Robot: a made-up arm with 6 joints. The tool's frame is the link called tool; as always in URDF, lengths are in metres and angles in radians. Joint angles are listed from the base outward. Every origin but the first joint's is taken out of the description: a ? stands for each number. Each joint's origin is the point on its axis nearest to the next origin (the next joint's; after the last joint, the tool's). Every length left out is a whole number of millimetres.
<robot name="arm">
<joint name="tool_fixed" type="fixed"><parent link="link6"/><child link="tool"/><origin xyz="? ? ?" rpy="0 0 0"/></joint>
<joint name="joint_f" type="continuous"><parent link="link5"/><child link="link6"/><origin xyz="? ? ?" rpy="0 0 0"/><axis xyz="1 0 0"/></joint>
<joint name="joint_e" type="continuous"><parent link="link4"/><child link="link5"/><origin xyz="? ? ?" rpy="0 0 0"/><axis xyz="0 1 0"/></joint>
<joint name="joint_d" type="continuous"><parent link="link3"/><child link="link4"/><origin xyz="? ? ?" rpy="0 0 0"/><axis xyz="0 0 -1"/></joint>
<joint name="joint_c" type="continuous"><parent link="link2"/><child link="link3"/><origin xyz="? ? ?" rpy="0 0 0"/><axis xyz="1 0 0"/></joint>
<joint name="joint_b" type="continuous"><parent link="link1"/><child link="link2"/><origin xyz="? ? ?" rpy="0 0 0"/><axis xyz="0 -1 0"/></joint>
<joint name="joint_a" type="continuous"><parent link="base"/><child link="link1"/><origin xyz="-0.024 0 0.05" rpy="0 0 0"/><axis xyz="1 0 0"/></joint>
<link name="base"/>
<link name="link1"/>
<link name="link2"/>
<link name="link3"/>
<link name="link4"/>
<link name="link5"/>
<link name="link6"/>
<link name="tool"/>
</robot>
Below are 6 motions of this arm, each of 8 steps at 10 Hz.
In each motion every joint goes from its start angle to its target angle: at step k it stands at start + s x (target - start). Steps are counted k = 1, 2, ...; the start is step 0. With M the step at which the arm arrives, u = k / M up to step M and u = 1 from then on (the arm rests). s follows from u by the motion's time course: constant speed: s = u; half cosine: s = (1 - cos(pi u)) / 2; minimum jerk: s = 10 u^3 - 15 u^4 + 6 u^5.
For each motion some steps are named. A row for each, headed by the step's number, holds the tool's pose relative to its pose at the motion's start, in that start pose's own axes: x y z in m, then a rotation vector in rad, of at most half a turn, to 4 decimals.
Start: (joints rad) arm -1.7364 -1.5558 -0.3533 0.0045 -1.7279 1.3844
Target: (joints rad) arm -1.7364 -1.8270 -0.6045 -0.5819 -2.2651 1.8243
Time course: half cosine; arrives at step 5
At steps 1, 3, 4, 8:
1: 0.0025 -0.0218 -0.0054 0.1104 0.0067 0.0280
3: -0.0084 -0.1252 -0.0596 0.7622 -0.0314 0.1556
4: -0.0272 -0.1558 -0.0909 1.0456 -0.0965 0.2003
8: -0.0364 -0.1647 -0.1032 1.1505 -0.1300 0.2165

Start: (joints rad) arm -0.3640 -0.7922 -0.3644 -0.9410 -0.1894 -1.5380
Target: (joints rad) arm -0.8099 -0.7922 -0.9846 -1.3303 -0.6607 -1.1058
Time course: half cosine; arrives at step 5
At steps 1, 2, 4, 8:
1: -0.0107 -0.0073 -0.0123 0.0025 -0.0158 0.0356
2: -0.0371 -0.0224 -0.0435 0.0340 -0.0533 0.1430
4: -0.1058 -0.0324 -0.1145 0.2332 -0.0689 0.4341
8: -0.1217 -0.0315 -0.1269 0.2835 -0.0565 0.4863

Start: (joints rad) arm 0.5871 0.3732 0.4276 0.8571 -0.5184 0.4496
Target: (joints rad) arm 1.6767 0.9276 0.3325 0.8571 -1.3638 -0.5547
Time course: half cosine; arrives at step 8
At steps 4, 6, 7, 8:
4: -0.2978 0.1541 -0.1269 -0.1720 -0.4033 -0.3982
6: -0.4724 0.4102 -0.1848 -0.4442 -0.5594 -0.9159
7: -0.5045 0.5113 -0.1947 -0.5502 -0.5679 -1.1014
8: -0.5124 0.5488 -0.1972 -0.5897 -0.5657 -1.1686

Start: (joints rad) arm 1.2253 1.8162 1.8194 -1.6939 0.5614 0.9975
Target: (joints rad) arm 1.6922 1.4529 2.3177 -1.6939 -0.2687 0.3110
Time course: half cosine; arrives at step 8
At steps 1, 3, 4, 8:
1: -0.0068 0.0004 0.0124 -0.0402 -0.0401 0.0259
3: -0.0679 0.0180 0.0971 -0.3517 -0.3311 0.1971
4: -0.1243 0.0456 0.1478 -0.5928 -0.5421 0.3081
8: -0.3049 0.1558 0.2112 -1.2503 -1.1136 0.5966

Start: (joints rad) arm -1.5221 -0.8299 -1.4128 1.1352 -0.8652 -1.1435
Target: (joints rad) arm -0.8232 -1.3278 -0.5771 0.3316 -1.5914 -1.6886
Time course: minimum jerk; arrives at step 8
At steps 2, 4, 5, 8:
2: 0.0181 0.0359 -0.0200 0.1189 -0.0007 0.0265
4: 0.0309 0.2154 -0.0280 0.6098 0.0979 0.0276
5: 0.0103 0.3094 0.0350 0.8856 0.2419 -0.0005
8: -0.0193 0.3667 0.1710 1.1954 0.5007 -0.0027

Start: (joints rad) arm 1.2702 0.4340 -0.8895 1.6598 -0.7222 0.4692
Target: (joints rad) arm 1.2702 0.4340 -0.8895 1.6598 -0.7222 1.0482
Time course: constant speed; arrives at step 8
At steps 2, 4, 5, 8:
2: 0.0000 0.0047 -0.0165 0.1447 0.0000 0.0000
4: 0.0000 0.0117 -0.0321 0.2895 0.0000 0.0000
5: 0.0000 0.0160 -0.0395 0.3619 0.0000 0.0000
8: 0.0000 0.0320 -0.0596 0.5790 0.0000 0.0000

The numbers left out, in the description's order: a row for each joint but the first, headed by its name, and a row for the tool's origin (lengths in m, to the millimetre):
tool: 0 -0.116 -0.024
joint_f: 0.035 0 0.113
joint_e: 0 -0.421 0
joint_d: 0 0.119 -0.229
joint_c: 0.022 0 0.093
joint_b: 0 -0.017 -0.285

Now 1 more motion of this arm.
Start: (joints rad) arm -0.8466 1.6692 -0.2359 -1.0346 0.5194 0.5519
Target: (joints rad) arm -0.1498 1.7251 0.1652 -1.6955 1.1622 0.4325
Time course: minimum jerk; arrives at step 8
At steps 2, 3, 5, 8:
2: 0.0244 0.0110 0.0032 0.0104 0.0407 -0.0123
3: 0.0636 0.0275 0.0158 0.0180 0.1023 -0.0318
5: 0.1511 0.0549 0.0907 -0.0160 0.2363 -0.0991
8: 0.1865 0.0574 0.1615 -0.0680 0.3089 -0.1687

